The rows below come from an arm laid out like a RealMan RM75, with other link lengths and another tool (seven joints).
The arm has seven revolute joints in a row. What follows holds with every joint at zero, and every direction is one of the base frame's.
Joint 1 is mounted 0.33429 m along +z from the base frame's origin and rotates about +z.
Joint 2 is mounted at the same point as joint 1 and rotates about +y.
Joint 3 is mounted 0.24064 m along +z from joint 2 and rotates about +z.
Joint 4 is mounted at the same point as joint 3 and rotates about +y.
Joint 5 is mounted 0.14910 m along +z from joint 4 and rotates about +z.
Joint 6 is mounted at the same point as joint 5 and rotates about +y.
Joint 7 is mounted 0.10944 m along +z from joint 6 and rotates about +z.
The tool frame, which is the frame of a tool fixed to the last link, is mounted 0.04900 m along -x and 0.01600 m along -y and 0.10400 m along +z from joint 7; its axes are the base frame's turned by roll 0.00, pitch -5.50 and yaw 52.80 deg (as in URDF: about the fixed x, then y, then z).
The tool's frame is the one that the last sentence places.
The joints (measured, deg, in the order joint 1, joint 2, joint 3, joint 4, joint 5, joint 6, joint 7), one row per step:
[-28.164, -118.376, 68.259, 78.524, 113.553, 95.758, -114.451]
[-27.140, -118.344, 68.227, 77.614, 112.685, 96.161, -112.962]
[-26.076, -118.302, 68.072, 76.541, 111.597, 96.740, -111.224]
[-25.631, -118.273, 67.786, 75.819, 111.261, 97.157, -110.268]
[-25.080, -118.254, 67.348, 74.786, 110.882, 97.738, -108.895]
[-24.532, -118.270, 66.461, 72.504, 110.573, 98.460, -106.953]
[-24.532, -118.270, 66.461, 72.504, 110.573, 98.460, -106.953]
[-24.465, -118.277, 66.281, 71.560, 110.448, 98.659, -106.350]
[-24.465, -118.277, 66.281, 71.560, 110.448, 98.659, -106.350]
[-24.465, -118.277, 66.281, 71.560, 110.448, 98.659, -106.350]
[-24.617, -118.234, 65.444, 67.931, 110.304, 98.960, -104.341]
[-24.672, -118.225, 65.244, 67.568, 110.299, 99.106, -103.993]
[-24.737, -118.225, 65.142, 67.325, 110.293, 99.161, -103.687]
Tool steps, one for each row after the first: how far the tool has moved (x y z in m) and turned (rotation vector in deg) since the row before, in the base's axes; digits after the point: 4 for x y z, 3 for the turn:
[-0.0036, -0.0052, -0.0015, -0.685, -0.737, 0.066]
[-0.0032, -0.0057, -0.0014, -0.762, -1.017, -0.024]
[-0.0023, -0.0027, -0.0004, -0.385, -0.410, 0.083]
[-0.0031, -0.0035, -0.0006, -0.495, -0.551, 0.061]
[-0.0051, -0.0048, -0.0018, -0.825, -0.909, 0.704]
[0.0000, 0.0000, 0.0000, 0.000, 0.000, 0.000]
[-0.0013, -0.0018, -0.0011, -0.430, -0.341, 0.258]
[0.0000, 0.0000, 0.0000, 0.000, 0.000, 0.000]
[0.0000, 0.0000, 0.0000, 0.000, 0.000, 0.000]
[-0.0045, -0.0038, -0.0036, -1.126, -1.043, 1.117]
[-0.0003, -0.0002, -0.0001, -0.090, -0.143, -0.045]
[0.0000, 0.0001, -0.0002, -0.027, -0.088, -0.133]

